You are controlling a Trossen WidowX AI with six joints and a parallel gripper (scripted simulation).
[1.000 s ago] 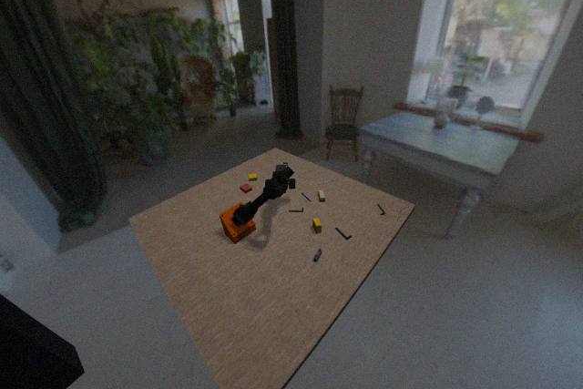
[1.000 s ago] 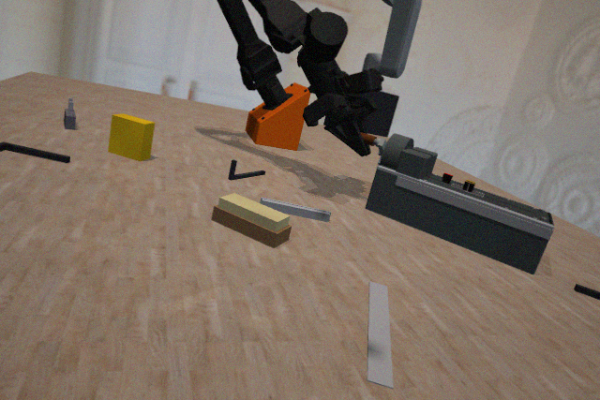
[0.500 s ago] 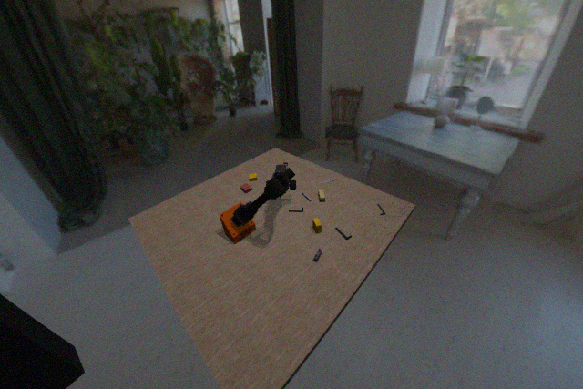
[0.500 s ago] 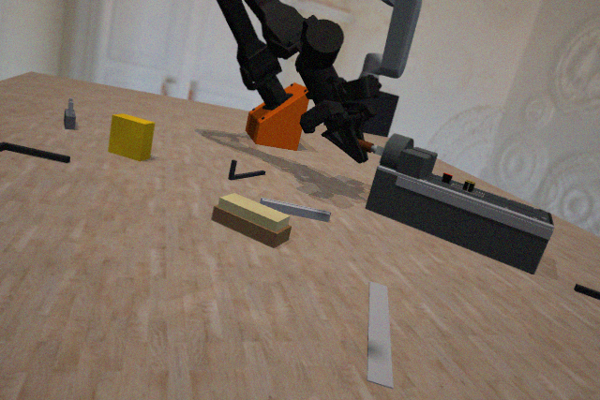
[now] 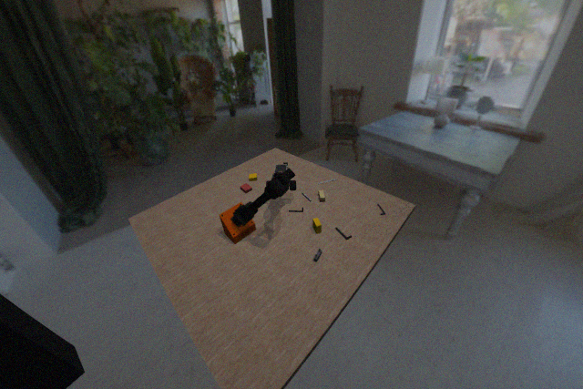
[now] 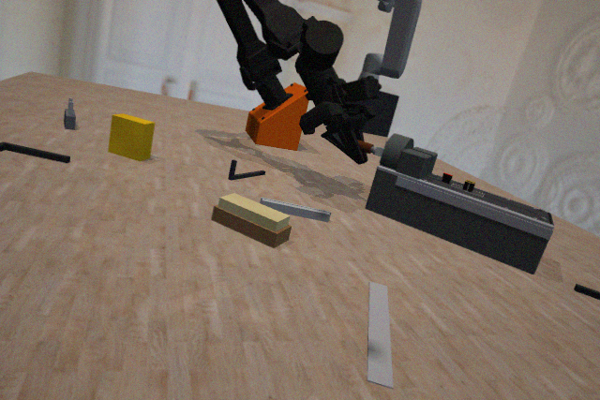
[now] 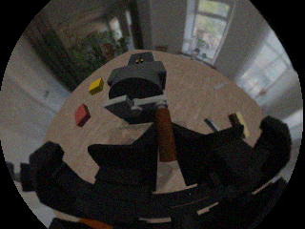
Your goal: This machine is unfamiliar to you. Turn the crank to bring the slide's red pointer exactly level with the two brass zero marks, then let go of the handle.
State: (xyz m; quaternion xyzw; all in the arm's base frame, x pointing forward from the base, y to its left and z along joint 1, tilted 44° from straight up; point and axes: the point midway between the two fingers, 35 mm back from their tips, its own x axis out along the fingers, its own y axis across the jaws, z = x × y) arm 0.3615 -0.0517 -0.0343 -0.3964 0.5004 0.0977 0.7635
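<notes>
Right now my gripper tip is 10 mm past the brown crank handle, 10 mm to the left of it and 30 mm below it. Round my gripper tip: red pointer 90 mm ahead, 100 mm to the left, 10 mm above; then tan-and-brown block 120 mm ahead, 230 mm to the right, 50 mm below; then grey bar 70 mm ahead, 140 mm to the right, 60 mm below.
</notes>
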